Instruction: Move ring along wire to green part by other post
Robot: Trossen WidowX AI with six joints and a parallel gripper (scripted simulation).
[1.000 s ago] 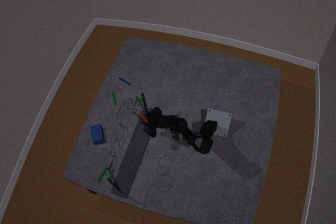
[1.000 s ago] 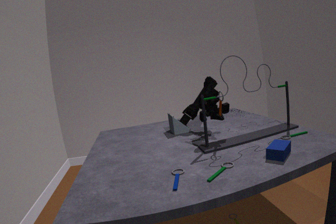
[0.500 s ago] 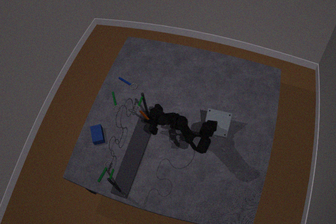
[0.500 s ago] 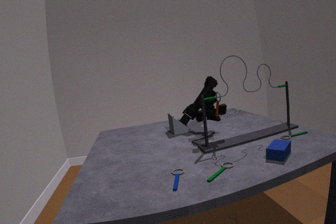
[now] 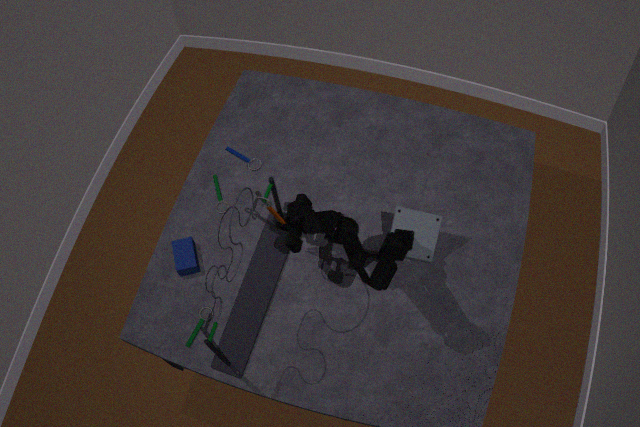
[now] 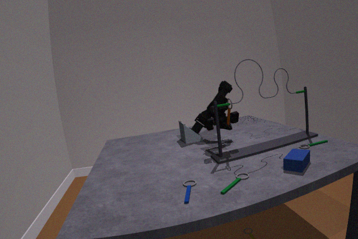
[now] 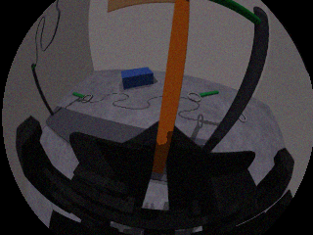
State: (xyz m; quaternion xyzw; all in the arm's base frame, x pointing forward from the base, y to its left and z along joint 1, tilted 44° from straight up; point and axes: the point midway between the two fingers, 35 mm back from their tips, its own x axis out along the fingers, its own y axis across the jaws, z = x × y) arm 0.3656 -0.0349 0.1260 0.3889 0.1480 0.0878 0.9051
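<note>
Now: gripper tip 90 mm below the ring with orange handle. From my gripper tip the other things lie so: blue-handled ring: 220 mm ahead, 310 mm to the right, 130 mm below.
</note>
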